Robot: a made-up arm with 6 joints.
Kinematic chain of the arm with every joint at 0, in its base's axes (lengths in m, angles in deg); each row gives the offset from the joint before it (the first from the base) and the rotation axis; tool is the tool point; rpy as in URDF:
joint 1: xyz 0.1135 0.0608 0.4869 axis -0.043 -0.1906 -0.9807
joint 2: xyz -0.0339 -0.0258 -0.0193 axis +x
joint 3: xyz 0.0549 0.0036 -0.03 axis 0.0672 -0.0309 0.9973
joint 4: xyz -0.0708 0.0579 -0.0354 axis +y
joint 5: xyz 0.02 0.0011 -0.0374 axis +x
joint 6: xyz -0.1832 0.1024 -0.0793 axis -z
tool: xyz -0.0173 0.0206 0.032 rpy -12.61 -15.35 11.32
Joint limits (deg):
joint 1: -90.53..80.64
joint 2: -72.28..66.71
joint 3: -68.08..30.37
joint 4: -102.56..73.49
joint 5: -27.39..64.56
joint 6: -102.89..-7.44
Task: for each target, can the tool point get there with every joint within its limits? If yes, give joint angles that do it. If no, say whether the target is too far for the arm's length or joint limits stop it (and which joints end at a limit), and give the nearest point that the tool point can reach.
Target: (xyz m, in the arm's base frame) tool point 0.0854 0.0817 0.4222
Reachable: no: joint limits stop it (at a limit: joint 2, joint 4, joint 5, joint 6) | nearest point 0.0081 0.1716 0.3727 | short by 0.128 m
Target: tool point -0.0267 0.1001 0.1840
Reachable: yes | joints -40.18 -51.58 -42.93 2.02 29.88 -25.06
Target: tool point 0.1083 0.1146 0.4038
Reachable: no: joint limits stop it (at a limit: joint 2, joint 4, joint 5, joint 6) | nearest point 0.1042 0.2031 0.3587 | short by 0.099 m
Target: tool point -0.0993 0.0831 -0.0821
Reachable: no: too far | nearest point -0.0207 0.0628 0.1333 | short by 0.230 m
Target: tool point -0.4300 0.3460 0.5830
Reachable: no: too far | nearest point -0.1815 0.2137 0.5305 | short by 0.286 m
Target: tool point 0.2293 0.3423 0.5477
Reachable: yes | joints 29.18 42.87 -52.02 0.51 -3.02 -66.13
